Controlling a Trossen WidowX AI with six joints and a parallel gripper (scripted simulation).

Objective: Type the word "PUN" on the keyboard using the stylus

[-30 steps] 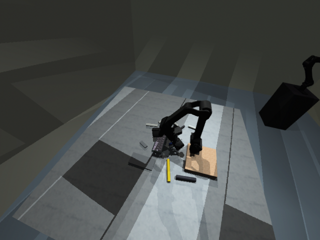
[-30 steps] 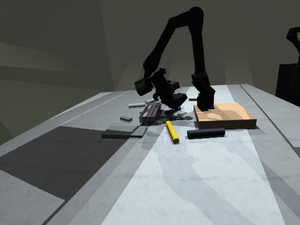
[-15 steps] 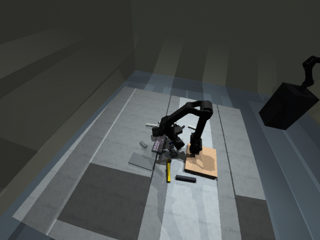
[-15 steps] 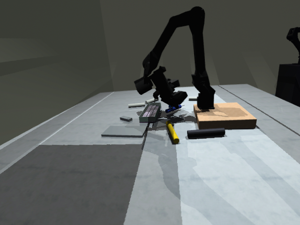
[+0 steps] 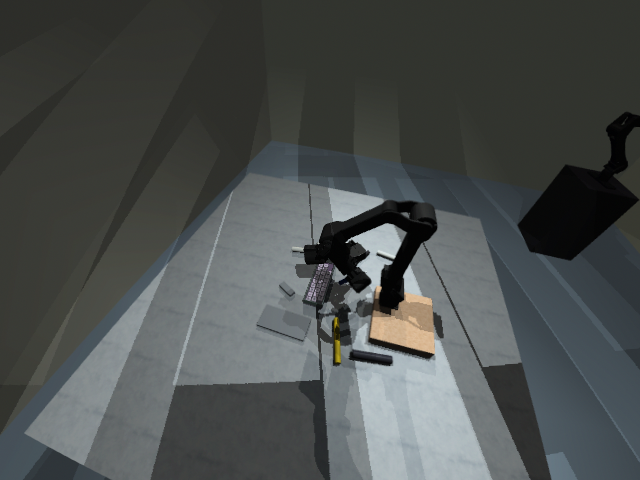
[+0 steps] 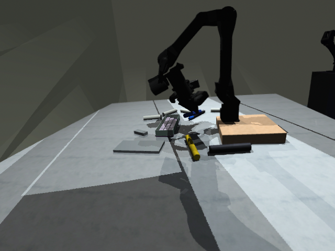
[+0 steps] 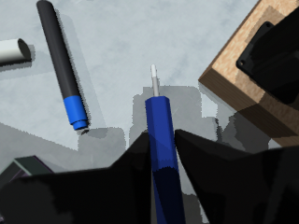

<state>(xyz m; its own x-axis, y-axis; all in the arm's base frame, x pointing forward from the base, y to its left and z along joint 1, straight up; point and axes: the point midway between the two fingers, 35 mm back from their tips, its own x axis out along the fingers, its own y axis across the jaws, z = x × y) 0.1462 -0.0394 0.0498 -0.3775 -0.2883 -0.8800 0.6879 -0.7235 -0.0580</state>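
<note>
My gripper tip is 10 mm to the left of the blue stylus and 10 mm past it. Also, from my gripper tip: yellow cylinder (230 mm to the left, 40 mm below, 10 mm ahead); then blue-capped pen (100 mm to the right, 40 mm below, 10 mm ahead); then stylus tip (30 mm to the right, 30 mm behind).
</note>
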